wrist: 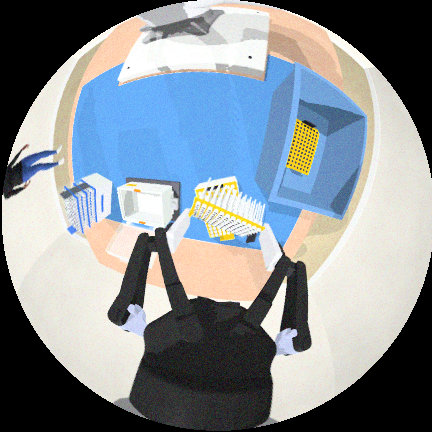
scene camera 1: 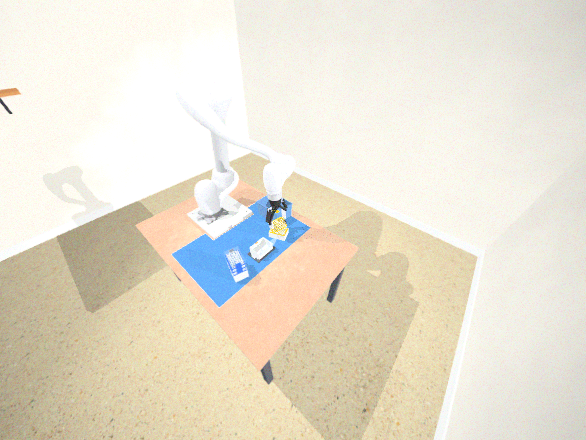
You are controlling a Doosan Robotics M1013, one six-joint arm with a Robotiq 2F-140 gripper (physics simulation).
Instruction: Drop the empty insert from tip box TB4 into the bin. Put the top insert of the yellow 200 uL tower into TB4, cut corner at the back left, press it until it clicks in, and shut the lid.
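My gripper [scene camera 1: 278,218] [wrist: 225,223] is shut on the top insert [wrist: 235,214] of the yellow tower, a yellow-edged plate full of white tips, with one white pad at each end. The yellow tower [scene camera 1: 279,233] stands under it, turned relative to this insert; its lower parts are partly hidden. Tip box TB4 [scene camera 1: 261,248] [wrist: 168,205] is a white box left of the tower in the wrist view, with its inside empty. Its see-through lid [wrist: 131,243] lies open toward the front. The empty yellow insert [wrist: 302,147] lies inside the blue bin [wrist: 274,145].
A blue-and-white tip tower [scene camera 1: 237,264] [wrist: 82,207] stands on the far side of TB4. A dark holder [wrist: 176,188] is under TB4. The robot's white base plate [wrist: 200,55] is behind the blue mat [scene camera 1: 200,255] [wrist: 160,110]. The bin's high walls stand right of the yellow tower in the wrist view.
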